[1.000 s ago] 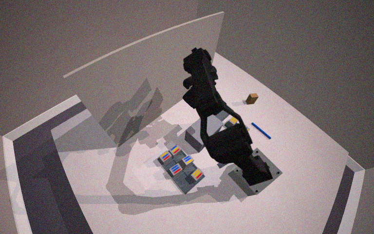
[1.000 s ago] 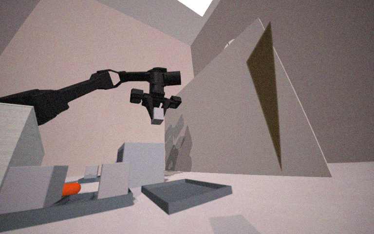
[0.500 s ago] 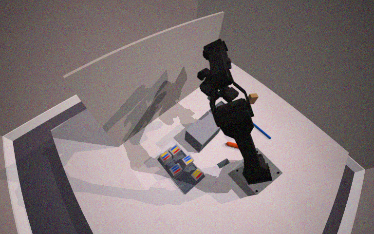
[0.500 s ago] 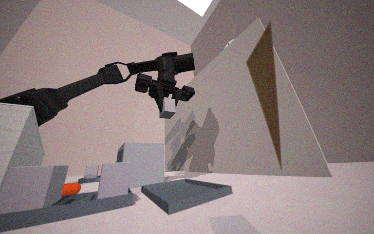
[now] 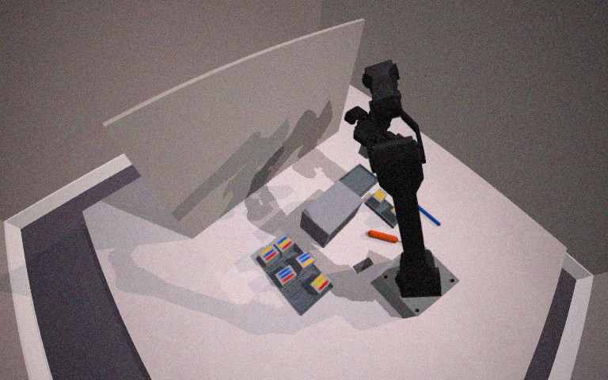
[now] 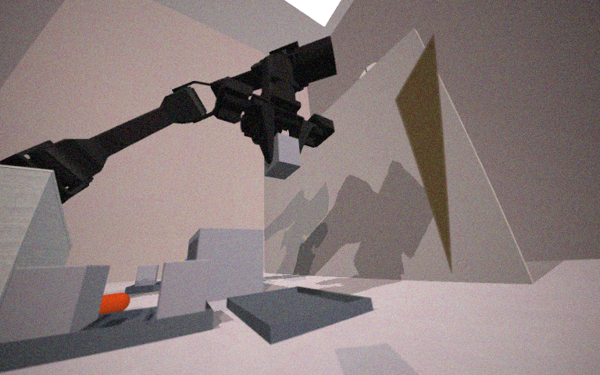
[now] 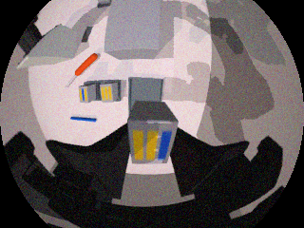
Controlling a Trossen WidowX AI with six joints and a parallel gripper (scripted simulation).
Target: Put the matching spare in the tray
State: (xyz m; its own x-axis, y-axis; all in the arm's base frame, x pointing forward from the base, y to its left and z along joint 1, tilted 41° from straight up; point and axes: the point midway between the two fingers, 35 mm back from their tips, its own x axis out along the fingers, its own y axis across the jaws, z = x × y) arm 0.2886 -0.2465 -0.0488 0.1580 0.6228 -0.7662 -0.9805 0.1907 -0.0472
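The dark grey tray is 170 mm below my gripper tip, 20 mm to the right of it and 10 mm behind it. The rest, counted from my gripper tip: grey box (190 mm to the left, 120 mm below, 20 mm behind); then tan block (220 mm to the right, 140 mm below, 110 mm behind); then grey spare block (20 mm above).
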